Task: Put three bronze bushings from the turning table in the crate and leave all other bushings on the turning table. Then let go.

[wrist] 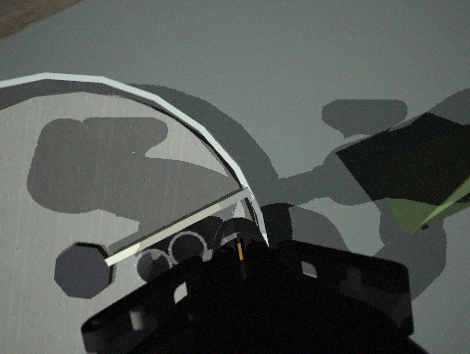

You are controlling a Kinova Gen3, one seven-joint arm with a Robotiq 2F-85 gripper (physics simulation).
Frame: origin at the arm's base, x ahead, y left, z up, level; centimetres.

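Seen in the pictures: gripper, between the fingertips: point(238, 240).
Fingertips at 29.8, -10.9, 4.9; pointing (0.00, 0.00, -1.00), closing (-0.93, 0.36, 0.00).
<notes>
Offsets run from my fingertips to a thing's top centre, as dx, dy, dz. "spot": to the spot under its first point. Level surfaces: height alone.
The turning table @[+17.8, -3.5, -7.0] point(115, 105) is the pale round disc with a light raised rim at the left. Two thin-rimmed bushings @[+9.1, -0.6, -4.0] point(153, 266) @[spot: +6.5, +0.5, -7.7] point(188, 248) stand on it below a pale bar; their colour is too dark to tell. A larger-looking dark ring, the held bushing @[+0.0, +0.0, +3.8] point(231, 222), sits around my fingertips near the rim, with an orange-bronze strip between them. My gripper point(238, 240) has its fingers nearly together inside this ring and grips it from within. Its underside is hidden. The crate point(402, 216), green with a dark inside, is at the right.
A pale bar @[spot: +5.5, -2.9, -5.1] point(175, 226) runs across the disc from a dark eight-sided hub @[+17.8, -3.5, -7.0] point(82, 271) to the rim, just beyond the bushings. The grey table top @[dz -13.1] point(280, 55) lies beyond the disc and the crate. Shadows fall over the disc and the table.
</notes>
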